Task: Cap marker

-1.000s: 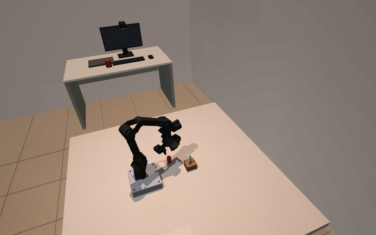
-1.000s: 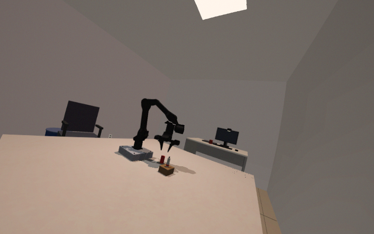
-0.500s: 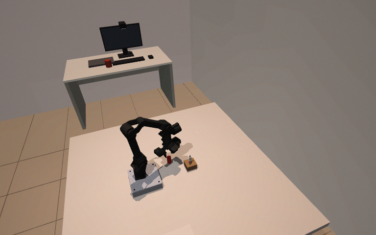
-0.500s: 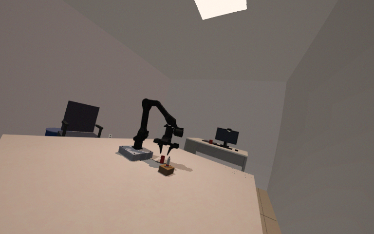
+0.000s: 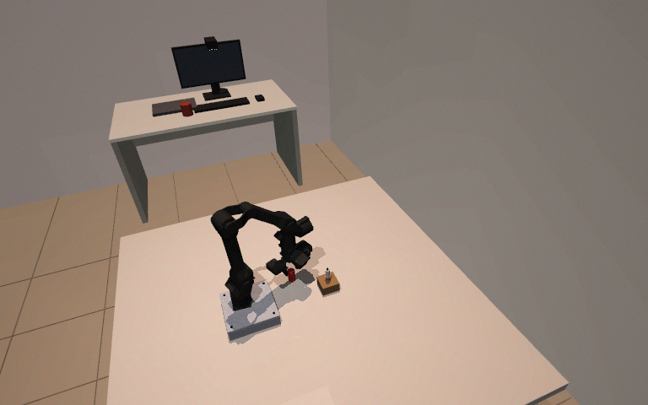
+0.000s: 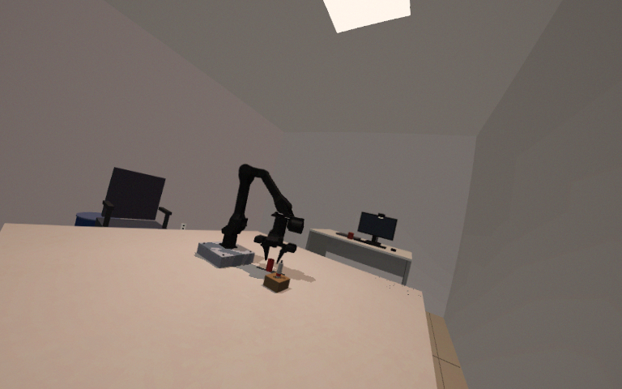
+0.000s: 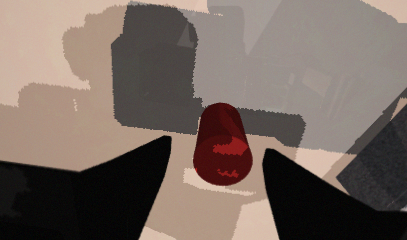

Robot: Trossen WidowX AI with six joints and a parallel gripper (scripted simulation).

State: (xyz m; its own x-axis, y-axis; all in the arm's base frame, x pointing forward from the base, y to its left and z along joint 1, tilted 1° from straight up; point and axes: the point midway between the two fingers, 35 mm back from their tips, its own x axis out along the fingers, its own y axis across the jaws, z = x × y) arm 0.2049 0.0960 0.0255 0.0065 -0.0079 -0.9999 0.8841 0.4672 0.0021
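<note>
Right now the red cap is 1 cm below my gripper tip. Round my gripper tip: holder block (12 cm ahead, 8 cm to the right, 2 cm below).
</note>
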